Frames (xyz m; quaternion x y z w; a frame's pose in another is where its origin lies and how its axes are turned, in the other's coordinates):
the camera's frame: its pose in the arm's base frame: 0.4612 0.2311 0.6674 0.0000 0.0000 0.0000 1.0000
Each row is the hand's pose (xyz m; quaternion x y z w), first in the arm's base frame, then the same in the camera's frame.
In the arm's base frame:
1: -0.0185 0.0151 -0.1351 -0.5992 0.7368 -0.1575 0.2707
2: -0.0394 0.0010 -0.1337 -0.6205 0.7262 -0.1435 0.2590
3: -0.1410 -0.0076 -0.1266 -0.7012 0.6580 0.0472 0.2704
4: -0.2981 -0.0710 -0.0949 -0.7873 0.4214 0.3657 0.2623
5: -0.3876 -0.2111 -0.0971 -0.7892 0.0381 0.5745 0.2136
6: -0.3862 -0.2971 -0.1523 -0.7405 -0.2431 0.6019 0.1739
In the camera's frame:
1: -0.4797 -0.2160 -0.8025 -0.5992 0.7368 -0.1575 0.2707
2: -0.5006 -0.2301 -0.8011 -0.6205 0.7262 -0.1435 0.2590
3: -0.6022 -0.2387 -0.7940 -0.7012 0.6580 0.0472 0.2704
4: -0.7593 -0.3021 -0.7623 -0.7873 0.4214 0.3657 0.2623
5: -0.8488 -0.4422 -0.7645 -0.7892 0.0381 0.5745 0.2136
6: -0.8474 -0.5282 -0.8197 -0.7405 -0.2431 0.6019 0.1739

